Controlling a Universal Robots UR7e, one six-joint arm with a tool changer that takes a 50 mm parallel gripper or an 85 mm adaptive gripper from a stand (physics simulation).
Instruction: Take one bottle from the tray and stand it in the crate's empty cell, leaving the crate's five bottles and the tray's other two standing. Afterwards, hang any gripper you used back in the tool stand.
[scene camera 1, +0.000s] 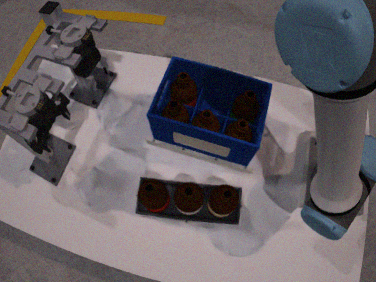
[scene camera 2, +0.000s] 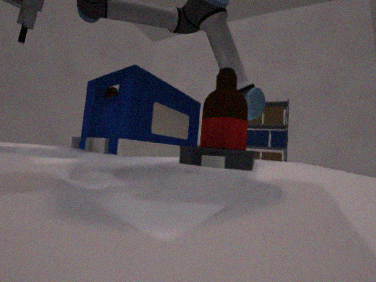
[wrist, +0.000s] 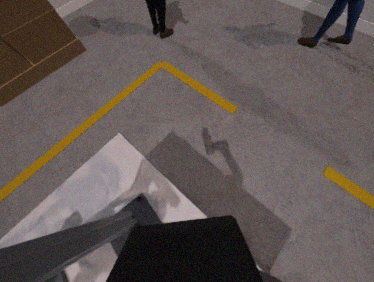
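The blue crate (scene camera 1: 162, 131) (scene camera 2: 136, 105) holds five brown bottles: back left (scene camera 1: 183, 90), back right (scene camera 1: 245, 106), front left (scene camera 1: 175, 113), front middle (scene camera 1: 206, 121) and front right (scene camera 1: 239, 130). Its back middle cell is empty. The dark tray (scene camera 1: 234, 218) (scene camera 2: 240, 160) holds three upright bottles: a red-labelled left one (scene camera 1: 153, 195) (scene camera 2: 225, 132), a middle one (scene camera 1: 189, 198) and a right one (scene camera 1: 223, 200). Two grippers hang in the tool stand: a rear one (scene camera 1: 89, 74) and a front one with black fingers. No gripper shows on the arm; its tool end is hidden.
The stand's two foot plates (scene camera 1: 53, 167) (scene camera 1: 106, 82) are on the table's left. A dark arm of the stand (wrist: 70, 241) is at the wrist view's lower left, beside a black block (wrist: 185, 252). The robot's base is at the right. Two people stand beyond the table.
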